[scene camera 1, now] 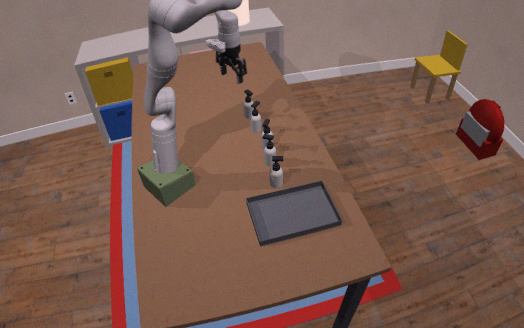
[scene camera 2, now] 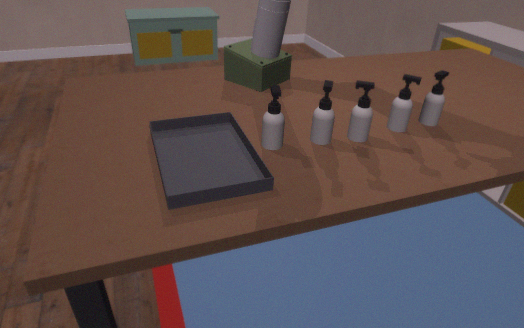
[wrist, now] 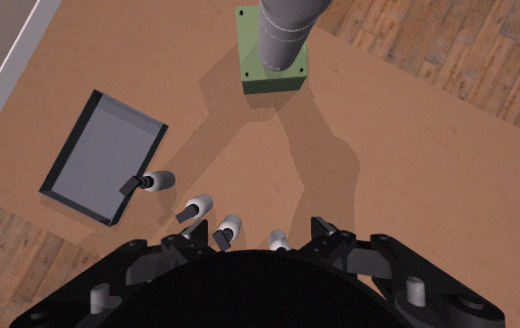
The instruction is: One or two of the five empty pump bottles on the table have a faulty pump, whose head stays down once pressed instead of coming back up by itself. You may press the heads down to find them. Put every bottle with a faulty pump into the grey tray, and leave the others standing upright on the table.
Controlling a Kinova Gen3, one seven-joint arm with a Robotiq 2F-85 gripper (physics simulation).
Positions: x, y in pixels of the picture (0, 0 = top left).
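There's a grey tray that I can see in scene camera 1 [289, 213], and it shows in scene camera 2 and in the wrist view as well. On the tray, [scene camera 2: 206, 158] and [wrist: 109, 159] are the same spot.
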